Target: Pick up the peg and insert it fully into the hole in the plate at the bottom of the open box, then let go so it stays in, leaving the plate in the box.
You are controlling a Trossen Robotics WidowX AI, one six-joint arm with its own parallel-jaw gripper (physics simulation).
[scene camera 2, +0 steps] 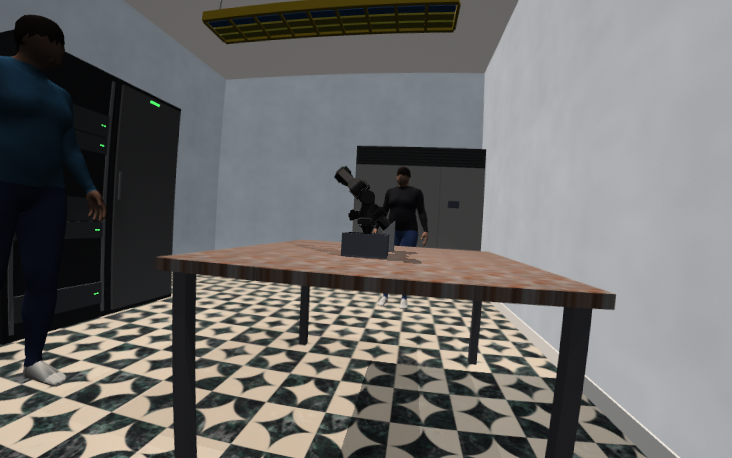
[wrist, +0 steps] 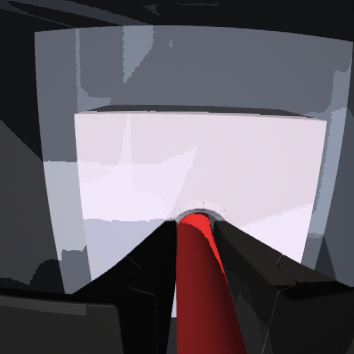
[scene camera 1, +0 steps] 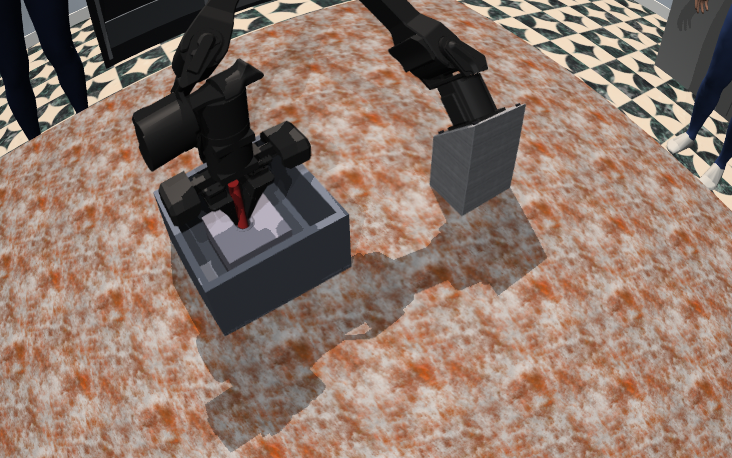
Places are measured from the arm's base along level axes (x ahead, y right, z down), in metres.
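Pixels of known places: gripper, between the fingertips: (wrist: 194, 231) (scene camera 1: 241, 220); arm's base, origin of its link: (scene camera 2: 387, 227) (scene camera 1: 477, 120).
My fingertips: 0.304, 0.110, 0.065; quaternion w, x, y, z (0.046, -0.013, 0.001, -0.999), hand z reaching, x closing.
Observation:
Ahead of a thing's pixels: the offset from my fingertips to its top centre, as dx, dy, dz. "pt": to the spot under its first point. Level surfaces: height alone.
The red peg @[+0.000, -0.001, -0.064] (scene camera 1: 236, 197) (wrist: 200, 290) is between the two black fingers of my gripper (scene camera 1: 241, 217) (wrist: 194, 231), which is shut on it. The peg leans a little in scene camera 1. Its lower end is at the hole in the pale plate @[-0.002, -0.003, +0.002] (scene camera 1: 248, 245) (wrist: 200, 150). In the wrist view the hole's rim @[pt -0.003, +0.008, +0.003] (wrist: 200, 209) shows behind the peg end; the fingers hide the rest, so the depth of the peg end is unclear. The plate lies in the open dark grey-blue box @[-0.002, -0.003, -0.035] (scene camera 1: 291, 275) (scene camera 2: 364, 245). The fingertips are close above the plate.
The box walls stand around the gripper, whose wide side parts are near the rim. A grey block (scene camera 1: 493, 156) with a black arm section (scene camera 1: 466, 99) stands right of the box. The mottled table @[dz +0.062] (scene camera 1: 485, 367) (scene camera 2: 458, 264) bears the box. Two people stand beyond the table edges.

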